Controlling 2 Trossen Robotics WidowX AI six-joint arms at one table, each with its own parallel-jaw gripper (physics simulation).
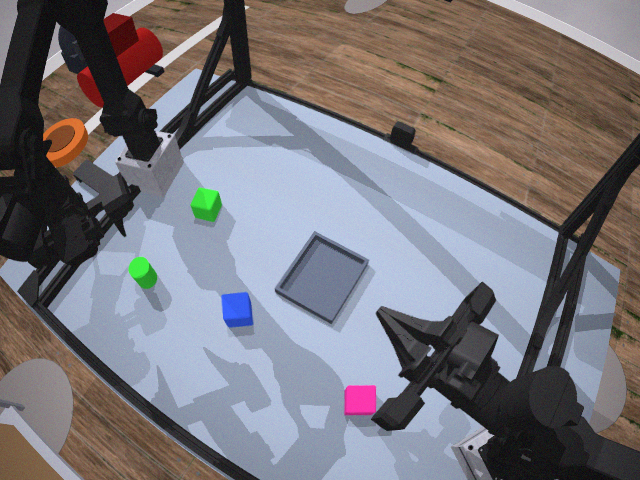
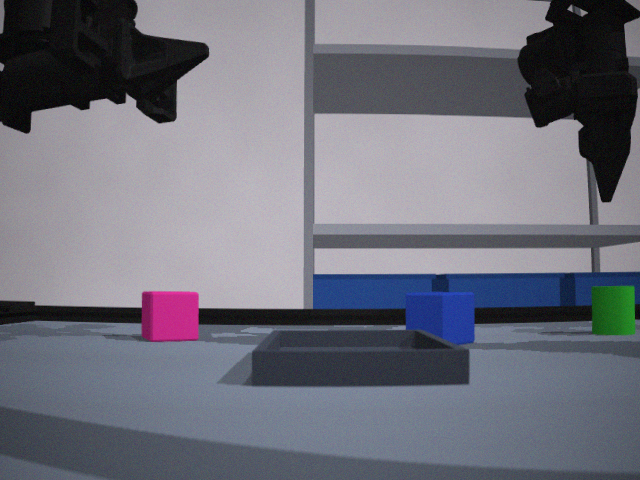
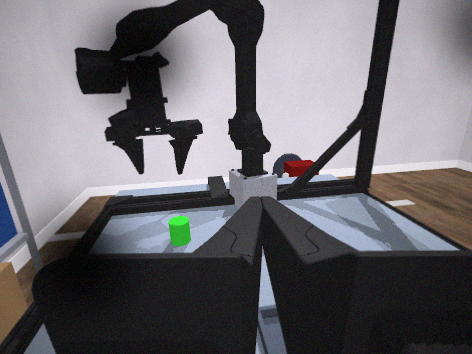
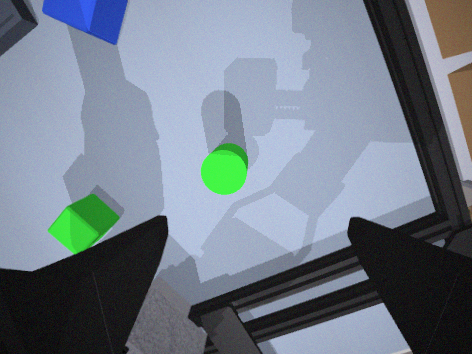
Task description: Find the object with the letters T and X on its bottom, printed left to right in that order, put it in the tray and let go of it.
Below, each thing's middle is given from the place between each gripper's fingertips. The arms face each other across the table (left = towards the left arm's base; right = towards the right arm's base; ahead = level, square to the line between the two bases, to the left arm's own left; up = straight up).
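Labels:
Green cylinder [image 4: 224, 171]: 10 mm to the left of my right hand, 30 mm behind it, 130 mm below it. By its middle, the green cylinder is nearer to my right hand than to my left gripper.
Left gripper: 380 mm to the left of the green cylinder, 150 mm short of it, 230 mm above it.

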